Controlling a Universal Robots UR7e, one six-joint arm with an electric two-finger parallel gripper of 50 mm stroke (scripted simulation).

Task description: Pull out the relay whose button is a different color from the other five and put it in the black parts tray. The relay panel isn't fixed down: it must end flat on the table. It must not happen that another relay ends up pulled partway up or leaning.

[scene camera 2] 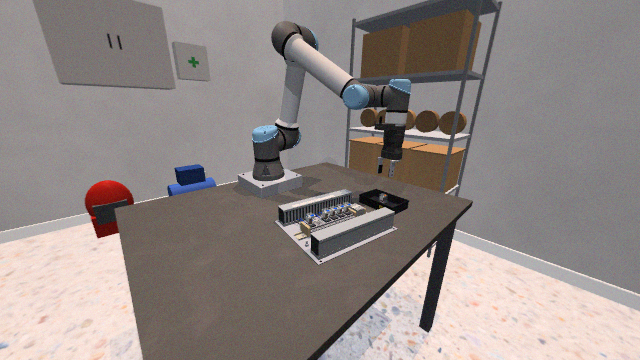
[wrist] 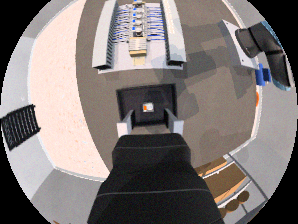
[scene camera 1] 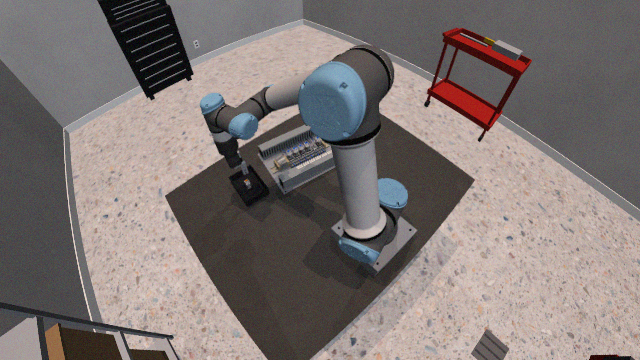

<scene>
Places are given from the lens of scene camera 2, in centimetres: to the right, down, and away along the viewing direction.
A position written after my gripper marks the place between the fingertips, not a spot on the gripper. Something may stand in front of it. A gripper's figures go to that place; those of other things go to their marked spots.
my gripper (scene camera 2: 384,174): 26, -2, 89
relay panel (scene camera 2: 327,240): 2, 16, 59
</scene>
